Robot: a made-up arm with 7 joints.
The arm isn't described. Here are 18 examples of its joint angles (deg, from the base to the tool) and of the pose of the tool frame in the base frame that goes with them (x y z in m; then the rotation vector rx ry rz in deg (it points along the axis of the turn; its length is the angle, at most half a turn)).
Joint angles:
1: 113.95 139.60 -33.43 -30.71 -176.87 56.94 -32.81
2: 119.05 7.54 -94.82 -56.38 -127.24 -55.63 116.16
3: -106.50 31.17 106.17 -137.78 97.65 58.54 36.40
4: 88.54 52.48 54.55 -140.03 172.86 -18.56 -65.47
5: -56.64 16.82 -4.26 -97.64 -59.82 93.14 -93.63
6: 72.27 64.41 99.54 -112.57 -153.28 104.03 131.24
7: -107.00 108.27 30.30 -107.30 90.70 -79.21 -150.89
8: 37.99 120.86 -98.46 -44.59 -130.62 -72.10 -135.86
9: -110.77 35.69 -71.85 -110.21 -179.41 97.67 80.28
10: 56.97 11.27 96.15 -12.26 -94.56 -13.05 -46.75
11: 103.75 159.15 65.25 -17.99 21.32 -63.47 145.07
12: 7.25 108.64 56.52 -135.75 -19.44 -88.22 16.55
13: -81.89 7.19 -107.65 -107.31 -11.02 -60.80 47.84
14: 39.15 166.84 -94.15 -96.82 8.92 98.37 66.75
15: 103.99 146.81 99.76 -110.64 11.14 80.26 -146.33
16: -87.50 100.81 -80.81 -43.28 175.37 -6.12 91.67
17: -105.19 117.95 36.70 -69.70 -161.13 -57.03 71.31
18: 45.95 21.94 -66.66 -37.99 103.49 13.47 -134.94
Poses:
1: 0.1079 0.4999 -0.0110 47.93 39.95 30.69
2: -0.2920 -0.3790 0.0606 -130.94 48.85 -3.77
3: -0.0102 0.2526 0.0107 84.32 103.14 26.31
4: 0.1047 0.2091 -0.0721 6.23 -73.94 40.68
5: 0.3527 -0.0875 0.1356 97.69 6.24 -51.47
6: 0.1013 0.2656 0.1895 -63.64 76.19 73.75
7: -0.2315 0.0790 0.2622 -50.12 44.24 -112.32
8: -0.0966 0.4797 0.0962 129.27 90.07 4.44
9: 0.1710 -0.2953 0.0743 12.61 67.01 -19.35
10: -0.4362 0.0696 -0.2693 3.11 51.16 -36.56
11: 0.4142 0.3074 -0.0337 -42.79 -44.78 16.26
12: 0.1692 -0.0396 0.1941 -0.80 33.71 129.43
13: 0.0726 -0.2765 -0.2164 116.31 5.29 121.93
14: -0.0175 0.3606 0.1481 158.51 68.23 -43.21
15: 0.3387 -0.0596 -0.0524 -64.92 -73.89 109.91
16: 0.2723 0.3868 0.1627 119.14 59.82 -94.18
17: -0.2758 0.2471 0.2692 125.62 -39.66 29.77
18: -0.2939 -0.0091 -0.4115 -44.07 8.54 -75.12
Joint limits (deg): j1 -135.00..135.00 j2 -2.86..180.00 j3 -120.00..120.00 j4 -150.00..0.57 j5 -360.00..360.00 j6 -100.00..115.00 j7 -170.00..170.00
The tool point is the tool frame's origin. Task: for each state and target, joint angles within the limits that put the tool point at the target. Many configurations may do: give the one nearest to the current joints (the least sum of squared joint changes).
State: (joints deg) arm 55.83 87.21 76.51 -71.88 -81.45 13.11 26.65
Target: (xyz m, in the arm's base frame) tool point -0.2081 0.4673 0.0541
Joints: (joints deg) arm 66.87 69.40 81.25 -25.70 -81.45 13.11 26.65
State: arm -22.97 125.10 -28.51 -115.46 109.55 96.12 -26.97
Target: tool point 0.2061 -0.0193 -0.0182
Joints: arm -23.94 112.06 -26.62 -149.89 109.55 96.12 -26.97
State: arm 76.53 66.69 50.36 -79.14 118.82 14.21 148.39
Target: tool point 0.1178 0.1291 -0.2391
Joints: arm 55.66 55.20 0.19 -125.88 118.82 14.21 148.39
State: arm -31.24 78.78 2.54 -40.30 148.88 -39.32 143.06
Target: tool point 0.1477 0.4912 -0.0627
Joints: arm -14.44 79.27 2.91 -18.84 148.88 -39.32 143.06
